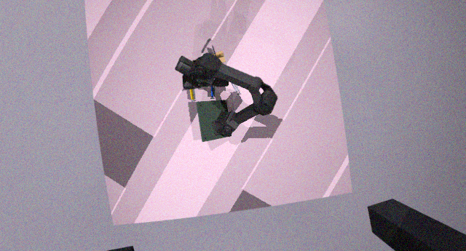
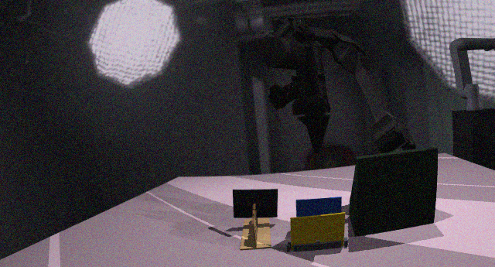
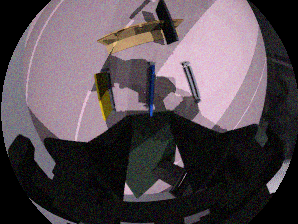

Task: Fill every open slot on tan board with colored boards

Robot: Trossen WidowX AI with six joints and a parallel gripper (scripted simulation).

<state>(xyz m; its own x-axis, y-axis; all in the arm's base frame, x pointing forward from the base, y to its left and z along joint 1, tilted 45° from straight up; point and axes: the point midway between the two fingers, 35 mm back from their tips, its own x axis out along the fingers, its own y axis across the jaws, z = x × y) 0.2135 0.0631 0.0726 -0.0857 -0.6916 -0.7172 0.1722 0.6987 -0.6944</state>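
The blue board is 1 cm to the right of my gripper tip and 14 cm below it. From my gripper tip the other things lie so: tan board 14 cm ahead, 1 cm to the right, 15 cm below; yellow board 1 cm ahead, 9 cm to the left, 14 cm below; black board 14 cm ahead, 6 cm to the right, 12 cm below.
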